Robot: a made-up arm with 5 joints.
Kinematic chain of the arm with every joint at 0, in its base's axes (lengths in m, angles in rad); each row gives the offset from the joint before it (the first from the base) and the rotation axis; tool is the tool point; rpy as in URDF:
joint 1: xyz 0 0 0.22 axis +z
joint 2: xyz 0 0 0 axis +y
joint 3: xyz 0.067 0 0.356 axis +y
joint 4: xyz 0.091 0 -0.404 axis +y
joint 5: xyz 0.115 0 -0.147 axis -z
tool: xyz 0 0 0 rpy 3.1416 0 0
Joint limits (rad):
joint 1: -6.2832..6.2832
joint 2: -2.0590..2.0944
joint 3: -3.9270..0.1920
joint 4: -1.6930..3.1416
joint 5: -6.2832..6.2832
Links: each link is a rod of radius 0.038 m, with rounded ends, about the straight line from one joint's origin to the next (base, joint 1, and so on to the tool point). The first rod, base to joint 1, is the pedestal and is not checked.
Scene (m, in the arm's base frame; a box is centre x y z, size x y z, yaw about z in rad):
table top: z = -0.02
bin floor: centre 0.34 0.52 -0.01 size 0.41 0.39 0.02 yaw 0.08
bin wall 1: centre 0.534 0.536 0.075 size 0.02 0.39 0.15 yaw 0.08
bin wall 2: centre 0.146 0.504 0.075 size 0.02 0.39 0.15 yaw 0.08
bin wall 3: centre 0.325 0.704 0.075 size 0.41 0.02 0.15 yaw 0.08
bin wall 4: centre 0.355 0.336 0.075 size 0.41 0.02 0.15 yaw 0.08
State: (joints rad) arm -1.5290 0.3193 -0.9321 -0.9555 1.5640
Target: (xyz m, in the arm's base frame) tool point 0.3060 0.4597 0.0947
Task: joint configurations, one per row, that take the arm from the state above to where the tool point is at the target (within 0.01 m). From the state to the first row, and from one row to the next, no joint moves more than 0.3 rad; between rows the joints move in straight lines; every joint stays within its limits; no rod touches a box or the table.
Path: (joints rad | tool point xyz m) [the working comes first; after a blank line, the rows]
Joints at the target: -2.1581 -1.3366 -3.5785 -1.6930 1.5640
Straight joint move there: clear.

1: -1.5989 0.1353 -1.2261 -1.0374 1.5640 | -0.0163 -0.5785 0.6332
2: -1.6688 -0.0487 -1.5202 -1.1194 1.5640 | -0.0406 -0.4128 0.8516
3: -1.7387 -0.2327 -1.8142 -1.2013 1.5640 | -0.0285 -0.1681 0.9818
4: -1.8086 -0.4167 -2.1083 -1.2833 1.5640 | 0.0247 0.1018 0.9993
5: -1.8785 -0.6007 -2.4023 -1.3652 1.5640 | 0.1083 0.3407 0.9056
6: -1.9484 -0.7847 -2.6964 -1.4472 1.5640 | 0.2004 0.5052 0.7261
7: -2.0183 -0.9686 -2.9904 -1.5291 1.5640 | 0.2755 0.5741 0.5018
8: -2.0882 -1.1526 -3.2844 -1.6111 1.5640 | 0.3136 0.5510 0.2783
9: -2.1581 -1.3366 -3.5785 -1.6930 1.5640 | 0.3060 0.4597 0.0947

